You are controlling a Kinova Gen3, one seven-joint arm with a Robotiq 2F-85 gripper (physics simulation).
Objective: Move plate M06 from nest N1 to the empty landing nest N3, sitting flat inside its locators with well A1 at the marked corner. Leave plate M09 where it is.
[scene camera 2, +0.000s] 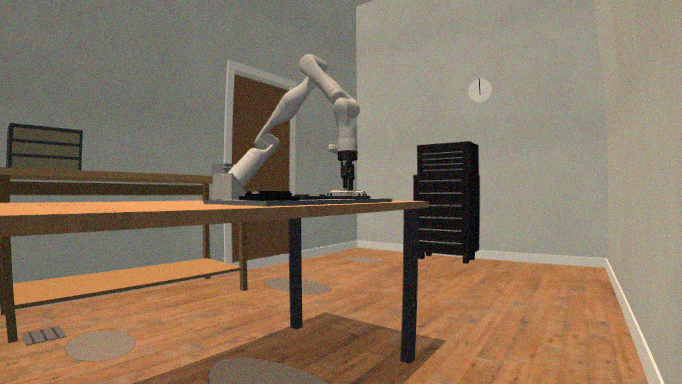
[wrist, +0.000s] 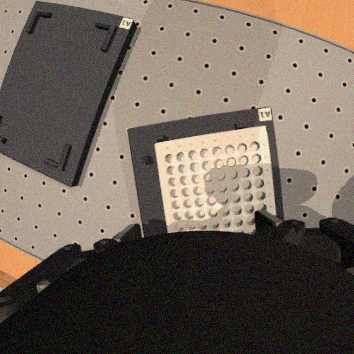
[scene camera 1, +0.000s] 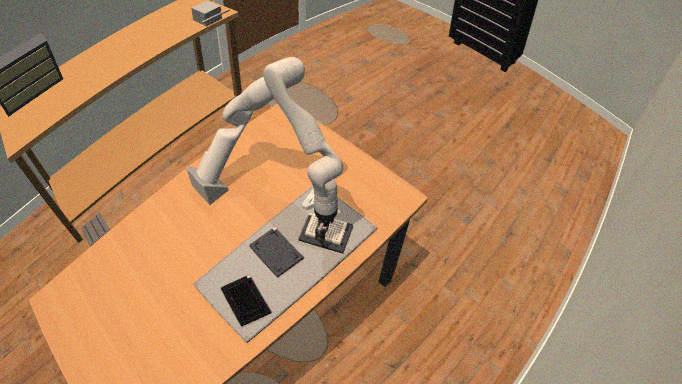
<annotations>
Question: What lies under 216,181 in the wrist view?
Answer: A white well plate.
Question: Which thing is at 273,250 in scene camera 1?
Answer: A landing nest.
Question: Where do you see a landing nest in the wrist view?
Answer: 62,78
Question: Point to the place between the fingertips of the gripper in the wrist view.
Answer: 197,230
</annotations>
